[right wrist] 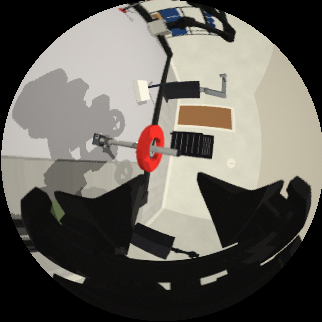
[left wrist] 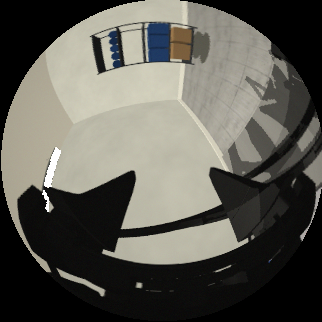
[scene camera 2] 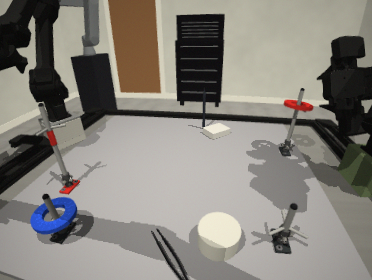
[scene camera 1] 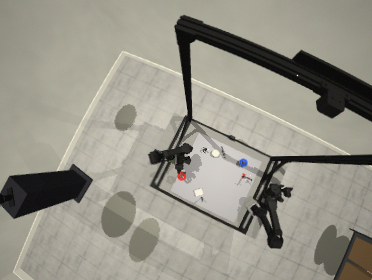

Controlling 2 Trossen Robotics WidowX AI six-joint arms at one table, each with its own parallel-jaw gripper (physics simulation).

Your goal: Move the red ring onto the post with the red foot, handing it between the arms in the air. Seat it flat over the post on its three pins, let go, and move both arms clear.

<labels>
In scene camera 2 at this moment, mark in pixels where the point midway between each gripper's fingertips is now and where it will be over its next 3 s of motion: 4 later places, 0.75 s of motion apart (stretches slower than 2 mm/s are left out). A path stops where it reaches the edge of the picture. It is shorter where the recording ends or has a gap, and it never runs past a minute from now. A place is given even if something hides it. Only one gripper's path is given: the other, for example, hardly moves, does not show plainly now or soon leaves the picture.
The right gripper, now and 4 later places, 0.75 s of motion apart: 319,92; 320,96; 321,99; 322,102; 326,106
</labels>
